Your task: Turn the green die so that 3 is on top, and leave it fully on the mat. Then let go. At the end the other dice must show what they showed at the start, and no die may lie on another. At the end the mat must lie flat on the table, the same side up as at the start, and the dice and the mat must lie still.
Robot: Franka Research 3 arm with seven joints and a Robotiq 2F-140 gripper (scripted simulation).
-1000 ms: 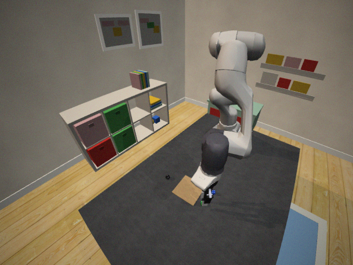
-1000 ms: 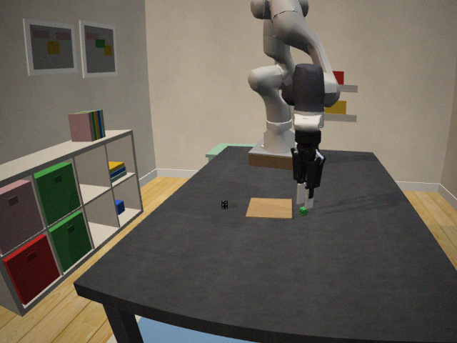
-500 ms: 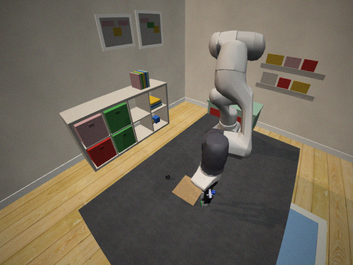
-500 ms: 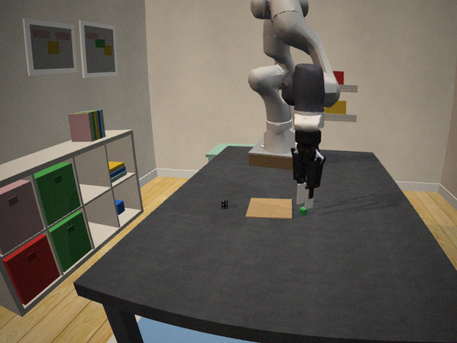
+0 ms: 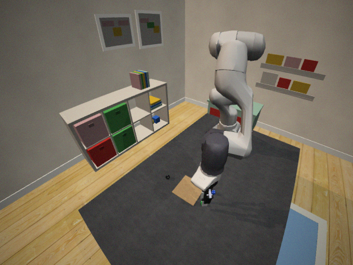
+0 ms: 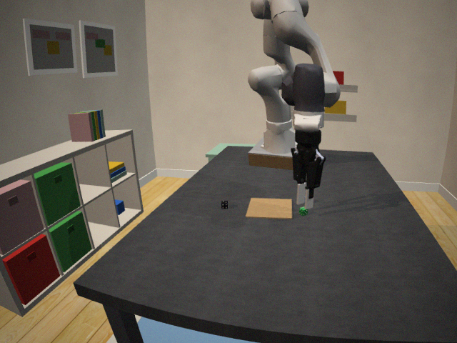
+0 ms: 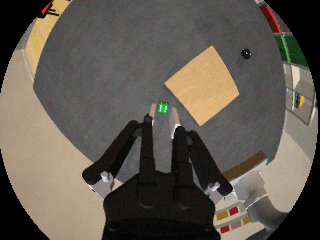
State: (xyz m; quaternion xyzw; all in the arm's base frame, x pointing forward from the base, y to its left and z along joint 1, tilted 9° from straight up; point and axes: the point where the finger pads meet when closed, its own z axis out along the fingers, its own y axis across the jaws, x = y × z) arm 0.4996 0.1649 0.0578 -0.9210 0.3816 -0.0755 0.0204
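Right now the green die is 50 mm below my hand. From my hand the other things lie so: blue die: 90 mm behind, 50 mm below; tan mat: 110 mm to the right, 60 mm below, 20 mm behind; black die: 260 mm to the right, 50 mm below, 10 mm ahead.
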